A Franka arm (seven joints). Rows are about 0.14 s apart.
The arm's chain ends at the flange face. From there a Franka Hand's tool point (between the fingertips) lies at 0.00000 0.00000 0.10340 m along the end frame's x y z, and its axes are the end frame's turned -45 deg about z.
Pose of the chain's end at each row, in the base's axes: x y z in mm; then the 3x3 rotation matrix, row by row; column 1 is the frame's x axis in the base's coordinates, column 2 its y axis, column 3 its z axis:
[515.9 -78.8 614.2], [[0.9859 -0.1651 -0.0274], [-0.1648 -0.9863 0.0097], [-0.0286 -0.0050 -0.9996]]
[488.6 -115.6 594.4], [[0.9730 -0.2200 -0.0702], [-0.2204 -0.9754 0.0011], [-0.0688 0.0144 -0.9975]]
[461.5 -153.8 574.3], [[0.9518 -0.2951 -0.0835], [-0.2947 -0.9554 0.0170], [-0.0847 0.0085 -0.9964]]
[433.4 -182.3 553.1], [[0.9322 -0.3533 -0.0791], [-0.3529 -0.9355 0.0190], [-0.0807 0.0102 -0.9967]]
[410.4 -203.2 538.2], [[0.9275 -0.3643 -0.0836], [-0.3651 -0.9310 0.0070], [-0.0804 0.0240 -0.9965]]
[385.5 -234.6 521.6], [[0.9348 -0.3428 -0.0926], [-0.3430 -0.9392 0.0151], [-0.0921 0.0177 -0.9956]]
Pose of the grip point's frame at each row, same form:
[513.1 -77.8 510.8], [[0.8139 0.5804 -0.0274], [0.5809 -0.8140 0.0097], [-0.0167 -0.0238 -0.9996]]
[481.3 -115.5 491.3], [[0.8436 0.5325 -0.0702], [0.5339 -0.8456 0.0011], [-0.0588 -0.0385 -0.9975]]
[452.9 -152.0 471.3], [[0.8817 0.4644 -0.0835], [0.4672 -0.8840 0.0170], [-0.0659 -0.0539 -0.9964]]
[425.2 -180.3 450.0], [[0.9090 0.4093 -0.0791], [0.4120 -0.9110 0.0190], [-0.0643 -0.0499 -0.9967]]
[401.8 -202.5 435.2], [[0.9134 0.3982 -0.0836], [0.4002 -0.9165 0.0070], [-0.0738 -0.0399 -0.9965]]
[375.9 -233.0 418.7], [[0.9034 0.4186 -0.0926], [0.4216 -0.9067 0.0151], [-0.0776 -0.0526 -0.9956]]

